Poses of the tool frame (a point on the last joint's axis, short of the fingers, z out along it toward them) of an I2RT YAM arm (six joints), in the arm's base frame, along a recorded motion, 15 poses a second.
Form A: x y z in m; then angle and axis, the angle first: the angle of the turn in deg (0 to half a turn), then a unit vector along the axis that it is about.
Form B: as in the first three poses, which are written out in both.
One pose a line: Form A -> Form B
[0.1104, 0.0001, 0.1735, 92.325, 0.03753, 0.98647, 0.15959] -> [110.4, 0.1, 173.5, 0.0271, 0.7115, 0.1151, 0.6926]
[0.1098, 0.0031, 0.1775, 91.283, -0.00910, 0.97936, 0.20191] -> [109.8, 3.1, 177.5, -0.0065, 0.7002, 0.1444, 0.6991]
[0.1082, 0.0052, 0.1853, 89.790, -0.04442, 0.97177, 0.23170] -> [108.2, 5.2, 185.3, -0.0314, 0.6859, 0.1635, 0.7084]
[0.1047, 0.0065, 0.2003, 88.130, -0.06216, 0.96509, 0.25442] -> [104.7, 6.5, 200.3, -0.0432, 0.6712, 0.1769, 0.7186]
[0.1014, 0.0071, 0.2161, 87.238, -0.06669, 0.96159, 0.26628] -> [101.4, 7.1, 216.1, -0.0460, 0.6634, 0.1837, 0.7239]
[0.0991, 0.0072, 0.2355, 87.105, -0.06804, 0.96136, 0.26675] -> [99.1, 7.2, 235.5, -0.0469, 0.6624, 0.1838, 0.7247]
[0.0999, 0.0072, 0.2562, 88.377, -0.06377, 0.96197, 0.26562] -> [99.9, 7.2, 256.2, -0.0444, 0.6705, 0.1851, 0.7171]
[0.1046, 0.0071, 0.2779, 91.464, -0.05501, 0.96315, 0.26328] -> [104.6, 7.1, 277.9, -0.0394, 0.6897, 0.1885, 0.6980]
